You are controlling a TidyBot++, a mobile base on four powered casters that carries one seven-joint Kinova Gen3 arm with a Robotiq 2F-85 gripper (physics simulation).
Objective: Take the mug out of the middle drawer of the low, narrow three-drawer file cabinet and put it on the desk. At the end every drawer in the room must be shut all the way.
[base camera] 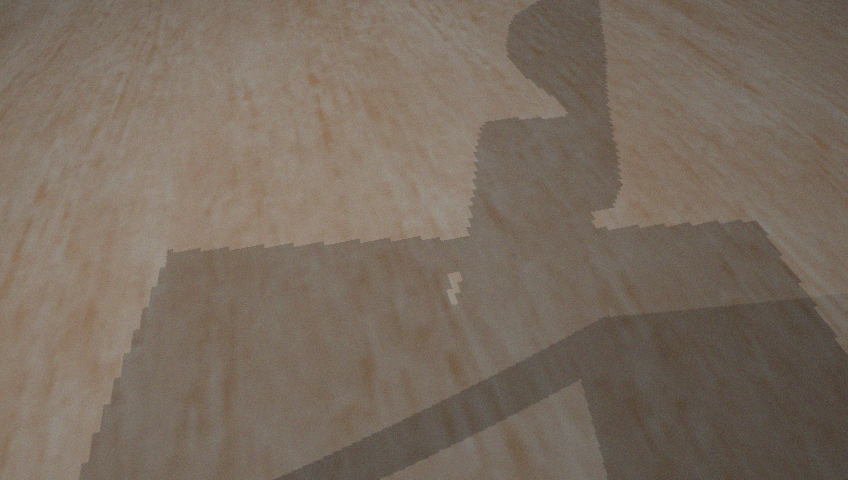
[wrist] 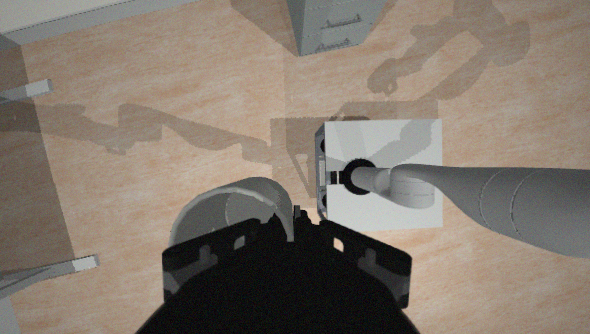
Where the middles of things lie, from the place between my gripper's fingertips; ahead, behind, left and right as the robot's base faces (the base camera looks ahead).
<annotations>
The pale grey mug (wrist: 255,197) is 30 mm ahead of my hand, 10 mm to the left of it and 30 mm above it.
</annotations>
